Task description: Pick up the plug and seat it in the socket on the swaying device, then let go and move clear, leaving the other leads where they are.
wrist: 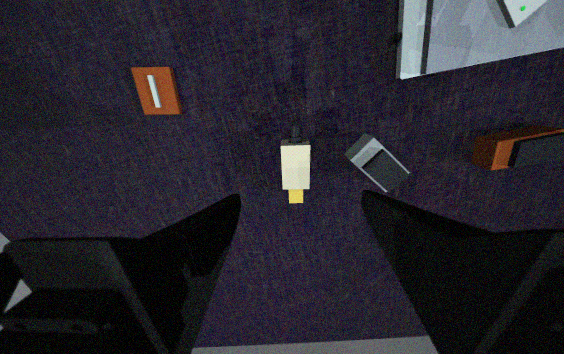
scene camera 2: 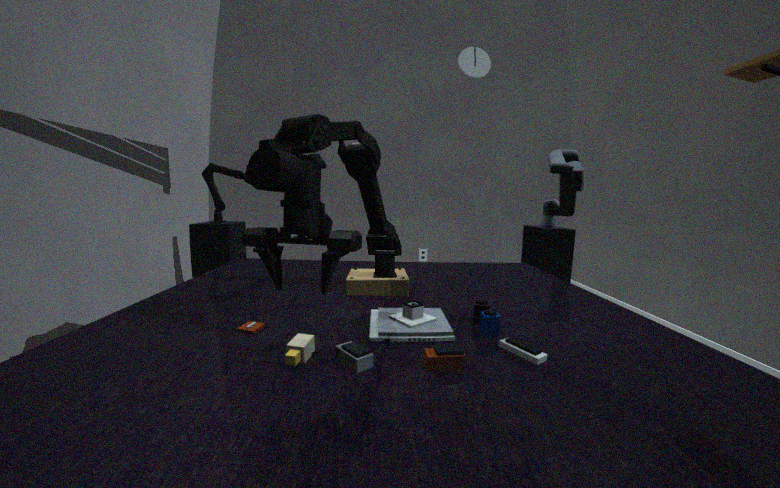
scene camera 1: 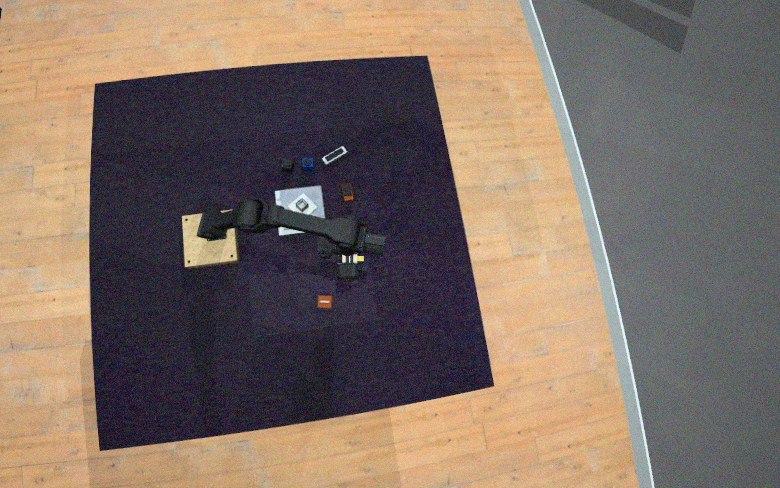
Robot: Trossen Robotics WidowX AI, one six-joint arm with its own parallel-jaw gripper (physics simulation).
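The plug, a cream block (scene camera 1: 345, 258) (scene camera 2: 303, 345) (wrist: 295, 167) with a yellow tip, lies on the dark mat (scene camera 1: 172, 374). My gripper (scene camera 2: 301, 290) (wrist: 300, 198) is open and empty. It hangs above the mat, its fingers wide apart to either side of the plug in the wrist view and well above it. The device, a pale grey slab (scene camera 1: 313, 192) (scene camera 2: 384, 330) (wrist: 460, 45), carries a white diamond plate with a raised grey square socket (scene camera 1: 301, 204) (scene camera 2: 413, 311). The socket is outside the wrist view. The arm covers part of the slab in scene camera 1.
A grey box (scene camera 2: 356, 357) (wrist: 382, 165) lies beside the plug. An orange box (scene camera 1: 346, 192) (scene camera 2: 444, 360) (wrist: 482, 152), a blue block (scene camera 1: 307, 164) (scene camera 2: 490, 326), a black block (scene camera 1: 287, 165) and a white-rimmed bar (scene camera 2: 536, 359) lie around the slab. An orange tile (scene camera 1: 320, 305) (wrist: 167, 100) lies opposite.
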